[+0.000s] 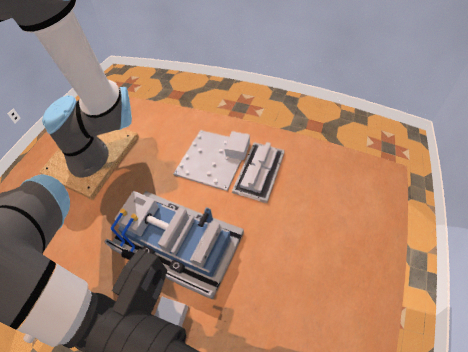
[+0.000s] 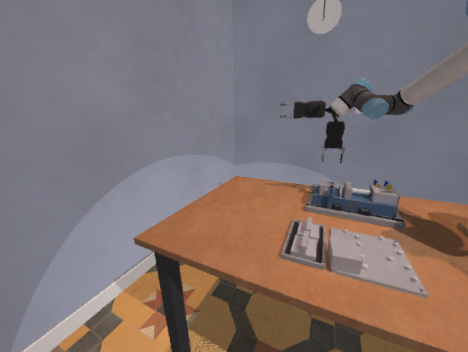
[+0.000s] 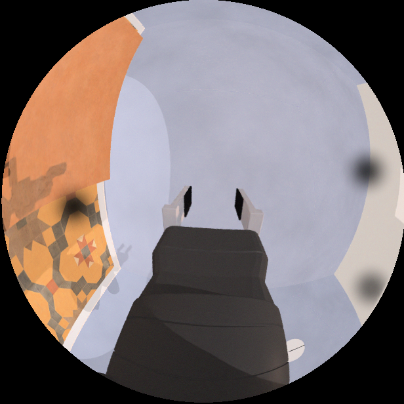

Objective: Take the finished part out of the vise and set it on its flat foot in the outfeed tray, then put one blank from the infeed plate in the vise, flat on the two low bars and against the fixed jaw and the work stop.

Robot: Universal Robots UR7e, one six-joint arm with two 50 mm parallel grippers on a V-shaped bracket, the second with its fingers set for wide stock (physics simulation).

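Places are measured from the arm's base along level axes (x ahead, y up, z right), in millimetres.
Pixels of known places: end effector, tool point: [image 2: 283,110]; arm's base, origin of the base link: [image 1: 88,159].
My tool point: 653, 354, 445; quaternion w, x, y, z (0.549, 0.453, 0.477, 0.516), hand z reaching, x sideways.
Ahead of a thing's pixels: the offset from my tool point to its top centre, as dx, dy, dz.
The blue vise {-271, -277, -241} [image 1: 190,240] [image 2: 350,203] stands on the table; blue bed shows between its movable jaw [image 1: 175,231] and fixed jaw [image 1: 206,243]. The dark work stop {-192, -280, -276} [image 1: 206,216] is beside the gap. The outfeed tray [image 1: 249,197] [image 2: 303,261] holds grey stepped work with an upright rib; whether it is one part or more I cannot tell. One grey blank {-167, -332, -566} [image 1: 237,145] [image 2: 345,257] stands at a corner of the infeed plate {-238, -368, -524} [image 1: 197,172] [image 2: 375,245]. My gripper [image 3: 214,202] [image 2: 283,110] is open and empty, pointing sideways; the second gripper [image 2: 332,156] is open, pointing down high above the table.
A light grey block {-228, -340, -53} [image 1: 171,311] lies on the table in front of the vise, partly hidden by the arm. Blue hoses [image 1: 120,232] rise at the vise's screw end. The arm's wooden base board [image 1: 117,150] is beyond that end. Small studs cover the infeed plate.
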